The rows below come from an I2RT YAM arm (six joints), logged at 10 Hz.
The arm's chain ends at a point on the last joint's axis. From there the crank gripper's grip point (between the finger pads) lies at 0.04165 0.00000 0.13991 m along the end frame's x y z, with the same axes.
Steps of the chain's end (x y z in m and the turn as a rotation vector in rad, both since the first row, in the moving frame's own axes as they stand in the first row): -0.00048, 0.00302, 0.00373, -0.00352, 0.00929, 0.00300; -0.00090, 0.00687, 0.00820, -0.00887, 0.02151, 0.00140; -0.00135, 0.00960, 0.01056, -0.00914, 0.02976, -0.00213; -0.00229, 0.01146, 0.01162, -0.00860, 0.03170, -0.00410; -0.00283, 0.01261, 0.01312, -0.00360, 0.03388, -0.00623
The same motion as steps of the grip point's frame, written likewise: 0.00082, 0.00364, 0.00334, -0.00352, 0.00929, 0.00300; 0.00210, 0.00817, 0.00727, -0.00887, 0.02151, 0.00140; 0.00280, 0.01078, 0.00925, -0.00914, 0.02976, -0.00213; 0.00213, 0.01248, 0.01023, -0.00860, 0.03170, -0.00410; 0.00189, 0.01284, 0.01163, -0.00360, 0.03388, -0.00623
